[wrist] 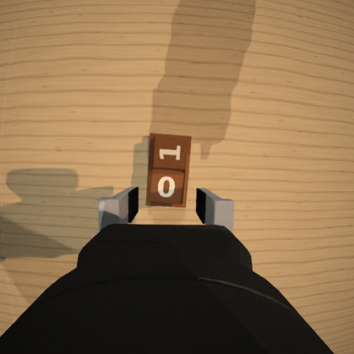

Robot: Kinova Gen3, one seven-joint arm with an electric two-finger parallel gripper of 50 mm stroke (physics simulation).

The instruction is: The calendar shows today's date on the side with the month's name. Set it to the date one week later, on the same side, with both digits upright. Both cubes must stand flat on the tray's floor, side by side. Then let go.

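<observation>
The brown calendar tray (187,172) lies on the table with its long side running up and down the wrist view. Two brown cubes sit in it end to end along that length, close together, and both look flat. The far cube (170,152) shows a white 1, whose height runs across the tray. The near cube (166,187) shows a white 0, whose long axis runs along the tray, a quarter turn from the 1. My gripper (167,199) is open and empty, its fingers apart on either side of the tray's near end in this view. The cubes' side faces are hidden.
The tray rests on a light wooden table top (290,125). Shadows of the arm and gripper fall beyond the tray and to its left.
</observation>
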